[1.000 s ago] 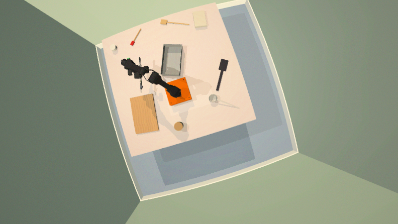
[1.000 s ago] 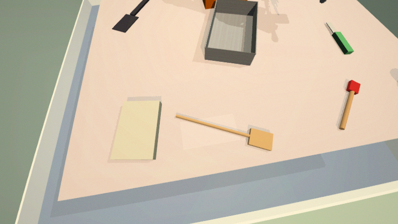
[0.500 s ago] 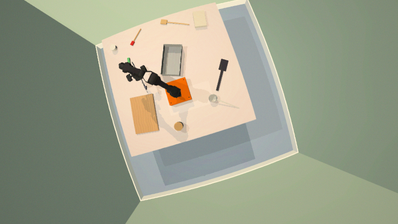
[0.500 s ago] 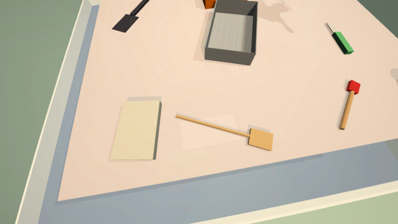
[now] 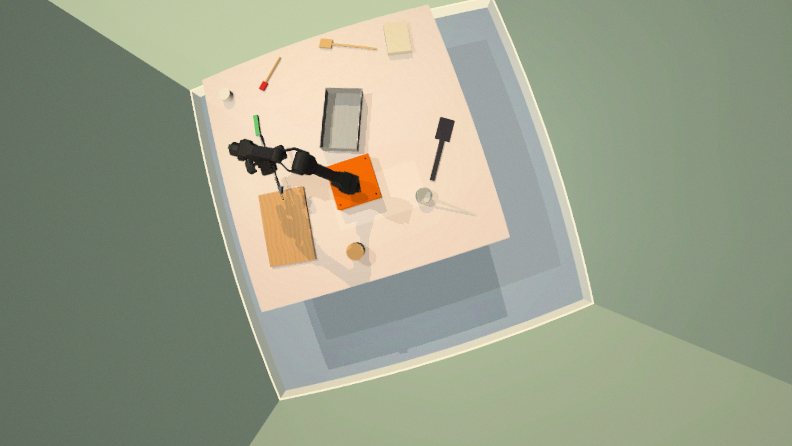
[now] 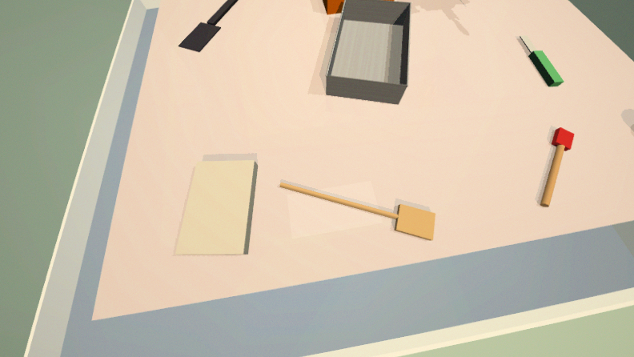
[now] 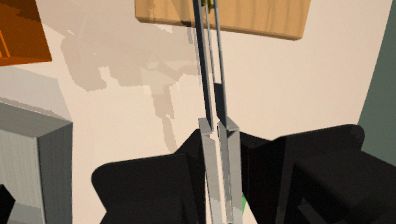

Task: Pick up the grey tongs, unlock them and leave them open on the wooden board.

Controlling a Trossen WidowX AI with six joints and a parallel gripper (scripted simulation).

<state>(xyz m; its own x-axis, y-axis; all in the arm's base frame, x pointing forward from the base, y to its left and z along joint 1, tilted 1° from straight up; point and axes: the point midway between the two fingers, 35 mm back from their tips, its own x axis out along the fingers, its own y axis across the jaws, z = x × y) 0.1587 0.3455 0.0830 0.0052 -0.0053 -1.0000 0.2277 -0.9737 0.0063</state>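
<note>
Right now the wooden board is 290 mm behind my gripper tip, 20 mm to the left of it and 100 mm below it. The rest, counted from my gripper tip: green-handled tool 200 mm ahead, 110 mm to the left, 100 mm below; roasting tin 180 mm ahead, 330 mm to the right, 80 mm below; black spatula 10 mm behind, 790 mm to the right, 100 mm below.
</note>
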